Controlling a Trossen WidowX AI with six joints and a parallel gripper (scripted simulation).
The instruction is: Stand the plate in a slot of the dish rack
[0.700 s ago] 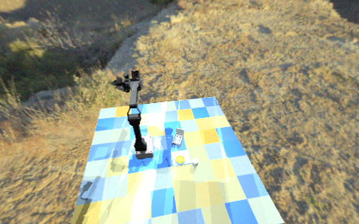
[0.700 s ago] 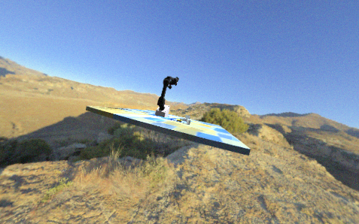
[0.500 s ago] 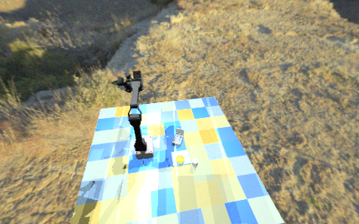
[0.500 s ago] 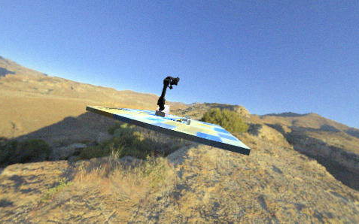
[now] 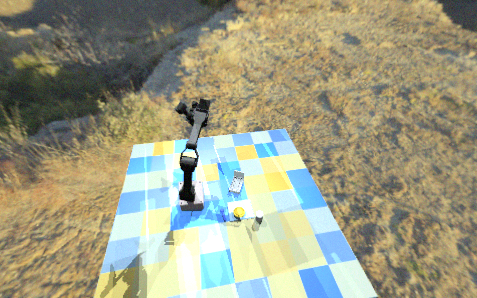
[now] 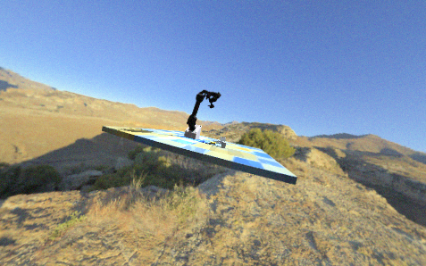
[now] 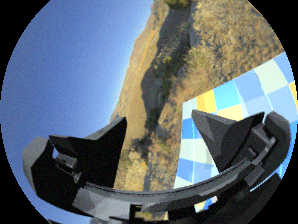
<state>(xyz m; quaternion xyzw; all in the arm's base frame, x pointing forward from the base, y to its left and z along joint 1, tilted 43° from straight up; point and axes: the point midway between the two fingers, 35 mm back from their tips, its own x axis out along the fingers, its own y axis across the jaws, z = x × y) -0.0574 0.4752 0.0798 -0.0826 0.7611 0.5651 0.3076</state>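
Right now my gripper tip is 46 cm above the plate, 39 cm to the left of it and 36 cm short of it. Also, from my gripper tip: dish rack 46 cm below, 34 cm ahead, 17 cm to the right; then white cylinder 48 cm ahead, 45 cm below, 42 cm to the right.
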